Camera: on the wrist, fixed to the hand. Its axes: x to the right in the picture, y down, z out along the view.
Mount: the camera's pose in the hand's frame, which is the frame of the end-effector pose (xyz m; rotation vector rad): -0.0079 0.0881 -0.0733 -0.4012 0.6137 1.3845
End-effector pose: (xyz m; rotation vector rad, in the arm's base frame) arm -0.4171 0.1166 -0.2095 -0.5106 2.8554 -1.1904
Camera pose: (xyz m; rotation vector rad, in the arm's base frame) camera -0.4450 0.2276 -0.2193 -1.7040 -2.4977 0.4515
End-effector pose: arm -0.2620 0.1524 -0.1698 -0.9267 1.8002 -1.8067
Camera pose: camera -0.3224 0.2033 -0.2532 0.8142 2.2212 -0.7994
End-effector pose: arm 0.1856 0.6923 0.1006 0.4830 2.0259 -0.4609
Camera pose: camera 0.1809 0.8031 0.1305 1.6848 1.7099 1.0052
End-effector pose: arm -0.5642 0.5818 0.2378 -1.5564 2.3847 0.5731
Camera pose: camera -0.6403 0.5871 0.3237 -0.1440 -2.3374 -0.5484
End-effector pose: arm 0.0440 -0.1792 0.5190 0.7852 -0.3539 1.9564
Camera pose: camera -0.0573 -0.1884 0.4656 0.5175 0.9547 -2.8173
